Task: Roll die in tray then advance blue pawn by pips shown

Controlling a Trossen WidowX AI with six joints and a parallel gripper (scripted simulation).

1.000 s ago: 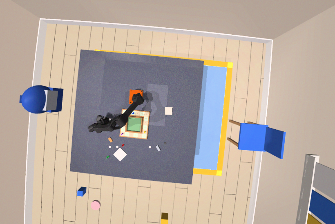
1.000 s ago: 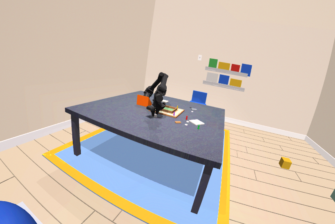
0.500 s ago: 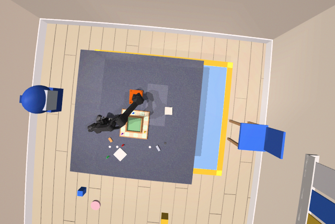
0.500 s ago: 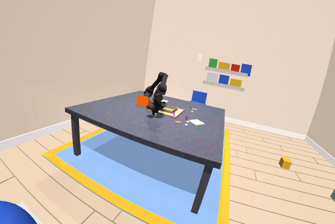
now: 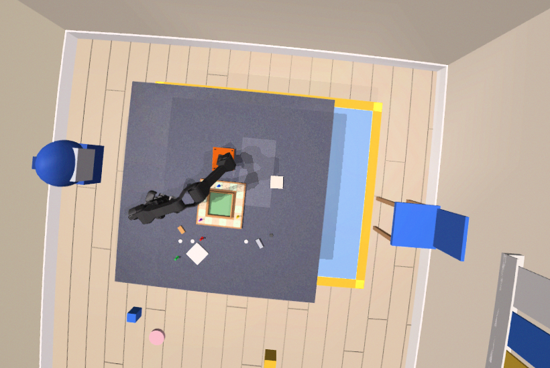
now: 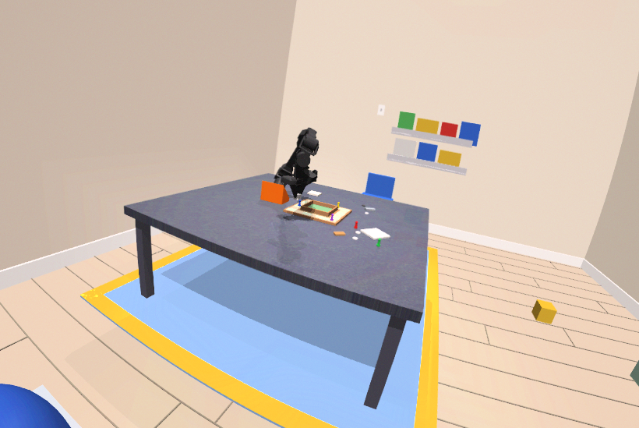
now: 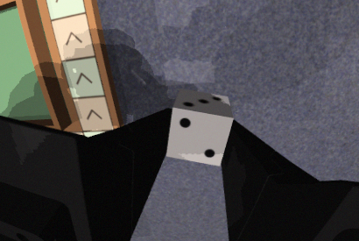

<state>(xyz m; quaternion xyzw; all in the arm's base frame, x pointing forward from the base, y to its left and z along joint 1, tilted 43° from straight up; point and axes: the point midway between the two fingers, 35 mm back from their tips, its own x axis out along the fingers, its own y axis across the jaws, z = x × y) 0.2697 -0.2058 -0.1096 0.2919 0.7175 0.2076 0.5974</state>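
Now: the blue pawn 100 mm behind my gripper tip, 220 mm to the left of it and 100 mm below it. From my gripper tip the other things lie so: white die (right at my gripper tip); purple pawn (130 mm ahead, 140 mm to the left, 100 mm below); small orange block (220 mm ahead, 30 mm to the left, 120 mm below).
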